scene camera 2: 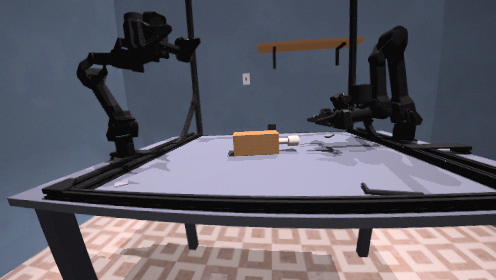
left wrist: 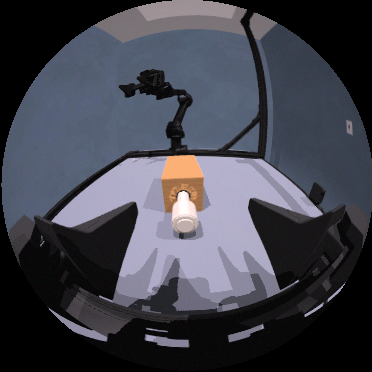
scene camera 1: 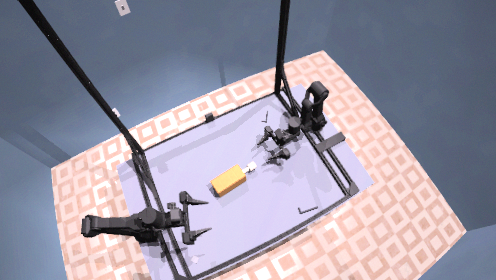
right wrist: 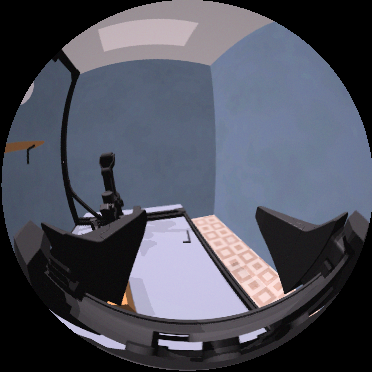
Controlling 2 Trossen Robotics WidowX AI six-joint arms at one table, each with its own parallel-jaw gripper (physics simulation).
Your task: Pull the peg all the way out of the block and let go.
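Frame: origin at the left arm's base, x ahead, y left, z up, level; millimetres.
Seen in the pictures: left gripper, fingertip midpoint: (scene camera 2: 311, 121) (left wrist: 193, 206) (scene camera 1: 262, 152); right gripper, fingertip midpoint: (scene camera 2: 187, 34) (left wrist: 126, 81) (scene camera 1: 210, 215) (right wrist: 203, 214); left arm's base, link origin: (scene camera 2: 403, 139) (scene camera 1: 315, 126) (right wrist: 118, 214); right arm's base, link origin: (scene camera 2: 126, 155) (left wrist: 175, 147) (scene camera 1: 151, 235).
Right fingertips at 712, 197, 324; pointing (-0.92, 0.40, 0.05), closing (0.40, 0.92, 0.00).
Note:
Pixels of each thing's middle, then the offset from my right fingertips to it, as dx, dy, dz. "pt": a spot on its surface instead.
- orange wooden block, body centre: (left wrist: 181, 178) (right wrist: 116, 288) (scene camera 2: 255, 142) (scene camera 1: 228, 181) -149, -182, -307
- white peg, body centre: (left wrist: 183, 200) (scene camera 2: 280, 141) (scene camera 1: 244, 171) -240, -186, -308
- black frame, surface spot: (scene camera 2: 280, 202) pt -184, +183, -324
- small black box, surface spot: (left wrist: 317, 192) (scene camera 1: 211, 117) (scene camera 2: 273, 127) pt -253, -550, -307
An orange wooden block (scene camera 1: 228, 181) (scene camera 2: 256, 144) (left wrist: 182, 167) lies on the table; a sliver shows in the right wrist view. A white peg (scene camera 1: 251, 167) (scene camera 2: 293, 141) (left wrist: 185, 222) sticks out of its right end, with the wide head and part of the thin shaft showing; the rest is hidden in the block. My left gripper (scene camera 1: 263, 153) (scene camera 2: 311, 120) (left wrist: 193, 206) is open and empty, above and to the right of the peg head, facing it with the head between the fingers' directions but apart. My right gripper (scene camera 1: 209, 216) (scene camera 2: 198, 43) (right wrist: 203, 214) is open and empty, high at the left.
A black frame (scene camera 1: 260, 243) (scene camera 2: 280, 202) runs around the table, with upright posts. L-shaped black pieces (scene camera 1: 307, 209) (scene camera 1: 266, 120) lie near the front right and back right. A small black box (scene camera 1: 209, 117) (scene camera 2: 271, 127) (left wrist: 317, 192) stands at the back edge.

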